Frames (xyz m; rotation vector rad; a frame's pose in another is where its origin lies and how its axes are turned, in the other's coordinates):
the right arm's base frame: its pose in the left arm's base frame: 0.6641 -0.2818 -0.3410 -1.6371 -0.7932 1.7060
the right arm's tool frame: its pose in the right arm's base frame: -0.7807 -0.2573 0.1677 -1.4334 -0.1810 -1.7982
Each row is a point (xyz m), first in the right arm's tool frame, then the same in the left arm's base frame.
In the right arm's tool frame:
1: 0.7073 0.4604 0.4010
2: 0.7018 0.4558 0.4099
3: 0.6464 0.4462 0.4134
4: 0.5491 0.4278 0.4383
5: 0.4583 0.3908 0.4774
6: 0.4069 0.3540 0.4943
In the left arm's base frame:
1: -0.0596 -0.0081 0.3521
2: -0.0600 -0.0118 0.3413
3: -0.0179 -0.0358 0.3126
4: 0.0483 -0.0748 0.2454
5: 0.0967 -0.1256 0.1665
6: 0.1203 -0.1704 0.1250

